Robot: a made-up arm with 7 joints.
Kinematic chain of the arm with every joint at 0, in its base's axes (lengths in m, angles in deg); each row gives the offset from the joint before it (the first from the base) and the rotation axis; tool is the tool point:
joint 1: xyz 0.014 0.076 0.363 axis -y
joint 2: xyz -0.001 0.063 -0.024 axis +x
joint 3: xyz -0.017 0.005 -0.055 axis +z
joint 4: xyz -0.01 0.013 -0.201 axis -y
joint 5: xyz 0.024 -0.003 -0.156 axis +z
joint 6: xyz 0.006 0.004 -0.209 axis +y
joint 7: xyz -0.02 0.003 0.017 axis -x
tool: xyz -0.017 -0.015 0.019
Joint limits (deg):
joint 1: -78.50..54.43
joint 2: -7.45..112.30
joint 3: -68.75..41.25
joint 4: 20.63..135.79
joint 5: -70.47..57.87
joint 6: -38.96..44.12
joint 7: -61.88..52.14
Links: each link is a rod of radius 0.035 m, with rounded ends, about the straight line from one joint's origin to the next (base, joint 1, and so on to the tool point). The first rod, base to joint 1, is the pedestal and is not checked.
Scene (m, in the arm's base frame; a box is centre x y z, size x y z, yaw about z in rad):
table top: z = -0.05
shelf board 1: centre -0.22 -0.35 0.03 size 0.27 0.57 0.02 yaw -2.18
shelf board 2: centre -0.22 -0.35 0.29 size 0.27 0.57 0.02 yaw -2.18
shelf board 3: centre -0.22 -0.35 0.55 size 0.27 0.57 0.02 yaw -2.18
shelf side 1: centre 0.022 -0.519 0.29 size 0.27 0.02 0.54 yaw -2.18
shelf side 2: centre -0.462 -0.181 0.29 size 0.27 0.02 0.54 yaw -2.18
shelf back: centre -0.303 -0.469 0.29 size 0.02 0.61 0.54 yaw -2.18
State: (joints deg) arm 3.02 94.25 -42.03 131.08 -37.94 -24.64 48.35
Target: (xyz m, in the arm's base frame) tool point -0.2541 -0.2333 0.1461
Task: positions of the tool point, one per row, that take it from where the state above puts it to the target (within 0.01 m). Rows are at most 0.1 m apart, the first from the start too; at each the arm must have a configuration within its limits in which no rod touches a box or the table.
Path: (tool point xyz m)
1: 0.1871 0.1723 0.1556
2: 0.1314 0.1499 0.0986
3: 0.0612 0.1153 0.0624
4: -0.0125 0.0707 0.0526
5: -0.0776 0.0201 0.0682
6: -0.1244 -0.0322 0.1028
7: -0.1485 -0.0820 0.1461
8: -0.1877 -0.1318 0.1362
9: -0.2230 -0.1836 0.1373
10: -0.2541 -0.2333 0.1461

